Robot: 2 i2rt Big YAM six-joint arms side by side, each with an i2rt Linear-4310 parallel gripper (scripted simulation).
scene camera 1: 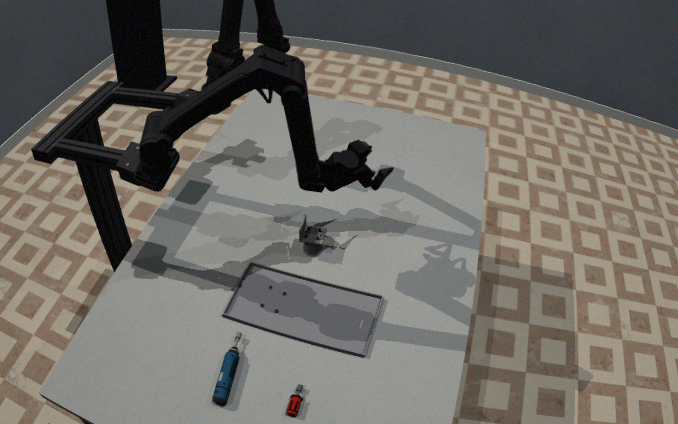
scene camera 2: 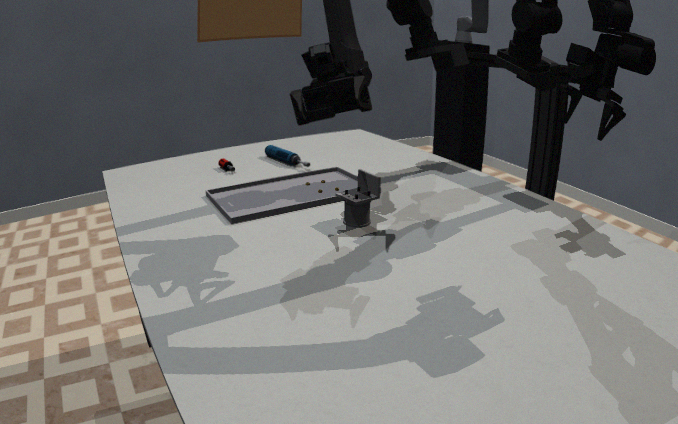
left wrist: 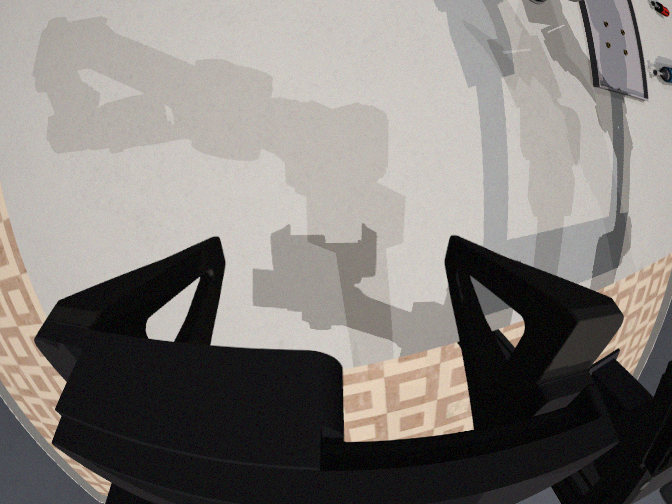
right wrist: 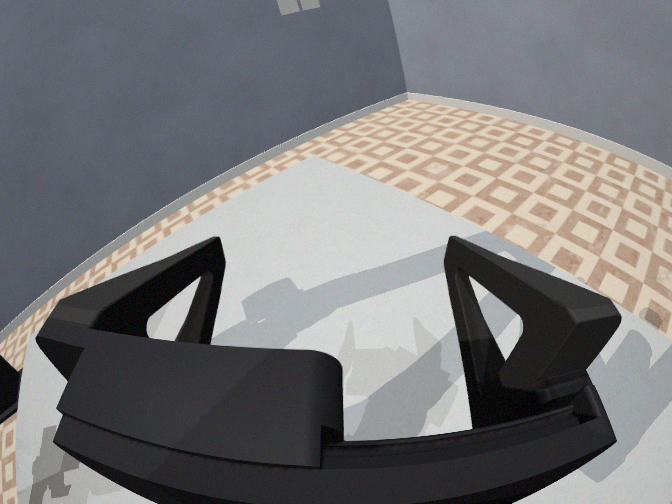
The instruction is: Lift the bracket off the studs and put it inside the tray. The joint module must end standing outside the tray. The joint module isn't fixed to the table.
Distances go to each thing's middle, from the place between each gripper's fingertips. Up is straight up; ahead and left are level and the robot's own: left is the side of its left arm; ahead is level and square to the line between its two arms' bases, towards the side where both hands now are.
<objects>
Right now the grey bracket [scene camera 2: 367, 182] is 220 mm below my right hand [scene camera 2: 329, 108], 160 mm behind it and 130 mm to the right of it. The rest, counted from my right hand: tray [scene camera 1: 312, 311] 370 mm to the right, 290 mm below, 120 mm behind.
Right now my left hand [scene camera 2: 581, 131] is 40 cm to the left of the grey bracket, 27 cm short of it and 22 cm above it. Round my left hand: tray (64 cm to the right, 31 cm ahead, 28 cm below).
</objects>
